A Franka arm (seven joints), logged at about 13 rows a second.
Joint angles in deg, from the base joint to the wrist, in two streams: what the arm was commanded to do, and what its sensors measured. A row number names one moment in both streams.
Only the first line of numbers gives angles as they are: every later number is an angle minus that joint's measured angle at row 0.
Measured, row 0:
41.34, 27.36, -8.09, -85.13, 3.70, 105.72, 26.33
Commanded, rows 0 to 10:
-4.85, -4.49, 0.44, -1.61, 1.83, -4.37, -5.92
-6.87, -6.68, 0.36, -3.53, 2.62, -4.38, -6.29
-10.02, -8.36, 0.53, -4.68, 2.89, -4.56, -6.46
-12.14, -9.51, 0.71, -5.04, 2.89, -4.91, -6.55
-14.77, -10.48, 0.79, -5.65, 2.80, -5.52, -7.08
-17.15, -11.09, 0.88, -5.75, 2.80, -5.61, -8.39
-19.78, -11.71, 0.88, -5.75, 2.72, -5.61, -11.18
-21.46, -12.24, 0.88, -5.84, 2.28, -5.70, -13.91
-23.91, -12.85, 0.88, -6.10, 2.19, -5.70, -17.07
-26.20, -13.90, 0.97, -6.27, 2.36, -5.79, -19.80
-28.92, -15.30, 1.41, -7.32, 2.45, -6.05, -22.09
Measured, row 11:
-24.91, -11.60, 0.18, -4.47, 1.72, -5.40, -18.25
